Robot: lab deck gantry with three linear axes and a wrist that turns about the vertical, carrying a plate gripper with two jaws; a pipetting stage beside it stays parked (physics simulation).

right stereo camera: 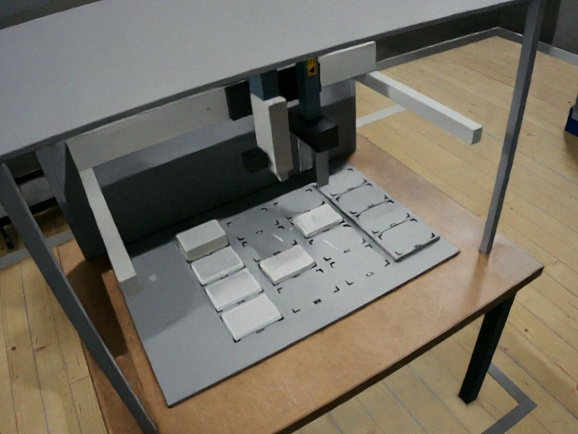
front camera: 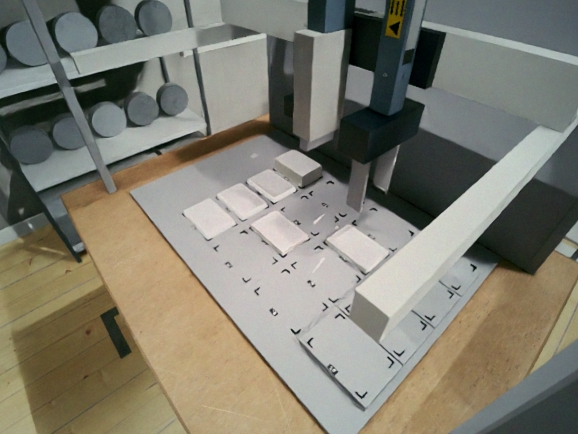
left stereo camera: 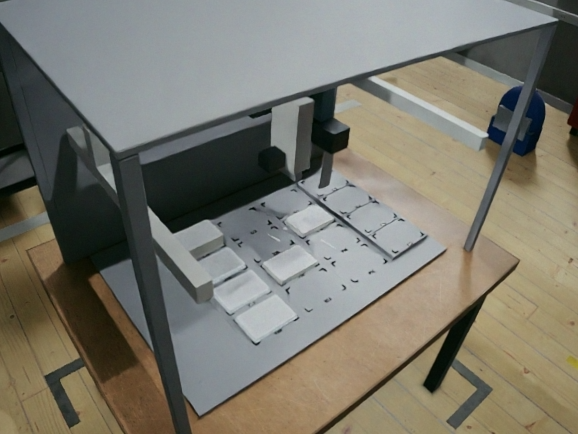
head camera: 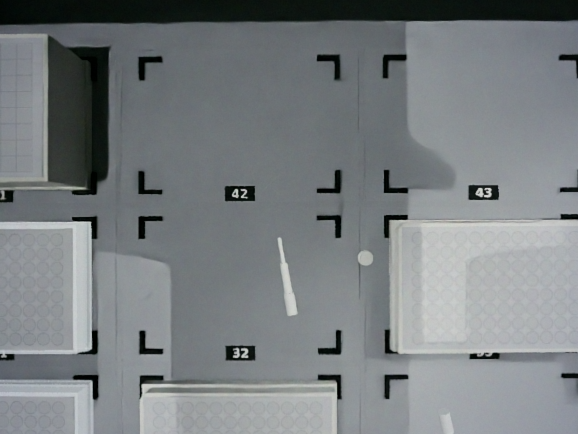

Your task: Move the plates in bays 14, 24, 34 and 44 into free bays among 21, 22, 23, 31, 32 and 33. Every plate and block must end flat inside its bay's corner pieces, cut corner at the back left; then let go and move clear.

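Seen in the pictures: gripper, fingertip midpoint: (right stereo camera: 314, 178) (front camera: 366, 198) (left stereo camera: 313, 179); robot's base, origin of the base link: (right stereo camera: 236, 341) (front camera: 183, 214) (left stereo camera: 255, 344).
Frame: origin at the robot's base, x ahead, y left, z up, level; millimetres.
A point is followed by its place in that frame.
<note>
White plates sit flat in bay 33 (front camera: 357, 248) {y 250, x 400, z 14 mm} (head camera: 485, 285) {y 258, x 385, z 14 mm} (left stereo camera: 309, 220) {y 250, x 386, z 14 mm} (right stereo camera: 318, 220) {y 247, x 390, z 14 mm} and bay 22 (front camera: 280, 231) {y 149, x 235, z 14 mm} (head camera: 240, 417) {y 176, x 230, z 14 mm} (left stereo camera: 290, 264) {y 143, x 223, z 14 mm} (right stereo camera: 287, 263) {y 144, x 226, z 15 mm}. Other plates occupy bay 31 (front camera: 271, 185) {y 251, x 74, z 14 mm} (head camera: 35, 290) {y 256, x 100, z 14 mm} (right stereo camera: 217, 265) {y 248, x 62, z 14 mm}, bay 21 (front camera: 242, 201) {y 144, x 77, z 14 mm} (left stereo camera: 242, 291) {y 141, x 63, z 14 mm} (right stereo camera: 234, 289) {y 141, x 65, z 14 mm} and bay 11 (front camera: 209, 217) {y 41, x 72, z 14 mm} (left stereo camera: 266, 318) {y 37, x 59, z 15 mm} (right stereo camera: 251, 316) {y 36, x 62, z 14 mm}. A taller block (front camera: 298, 167) {y 345, x 87, z 42 mm} (head camera: 20, 110) {y 362, x 112, z 42 mm} (right stereo camera: 202, 239) {y 341, x 60, z 42 mm} stands in bay 41. No plate shows on the visible part of the raised strip (front camera: 350, 345) {y 54, x 548, z 14 mm} (left stereo camera: 410, 240) {y 6, x 569, z 14 mm} (right stereo camera: 415, 240) {y 16, x 565, z 15 mm}. My gripper (front camera: 369, 200) {y 257, x 392, z 160 mm} is open and empty, raised over the back of the deck. Its jaws do not show in the head view.
A thin white tip (front camera: 318, 218) {y 261, x 258, z 5 mm} (head camera: 287, 285) {y 257, x 260, z 6 mm} lies in bay 32, another (front camera: 318, 264) {y 151, x 367, z 5 mm} in bay 23. A small round piece (head camera: 365, 258) {y 275, x 311, z 4 mm} lies between bays 32 and 33. The white pipetting stage (front camera: 320, 85) (right stereo camera: 272, 135) hangs beside the gripper. A beam (front camera: 450, 225) {y 25, x 619, z 400 mm} crosses the front view.
</note>
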